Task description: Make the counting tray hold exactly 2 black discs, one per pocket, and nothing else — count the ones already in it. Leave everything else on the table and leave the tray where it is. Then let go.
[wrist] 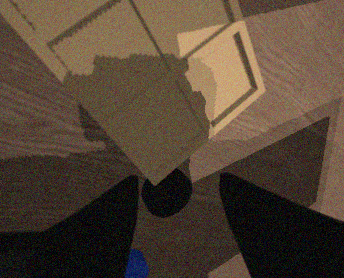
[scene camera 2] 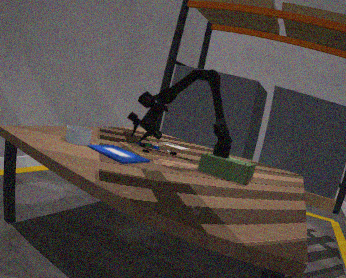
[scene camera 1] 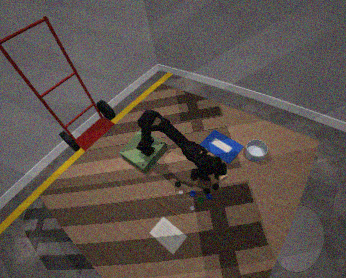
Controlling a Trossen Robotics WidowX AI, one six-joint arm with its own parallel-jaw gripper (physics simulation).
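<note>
The tan counting tray fills the top of the wrist view, partly shadowed; no disc shows in the visible part of its pockets. Its far part is out of that view, and the arm mostly hides it in scene camera 1. My gripper is part open and empty, low over the table. A black disc lies flat by the tray's near corner, between and beyond my fingertips in the wrist view. In scene camera 1, black discs show right, centre and left below the gripper.
Blue discs, a green disc and white discs lie near the black ones. A blue book and a clear bowl stand beyond the gripper. A white paper lies on the table.
</note>
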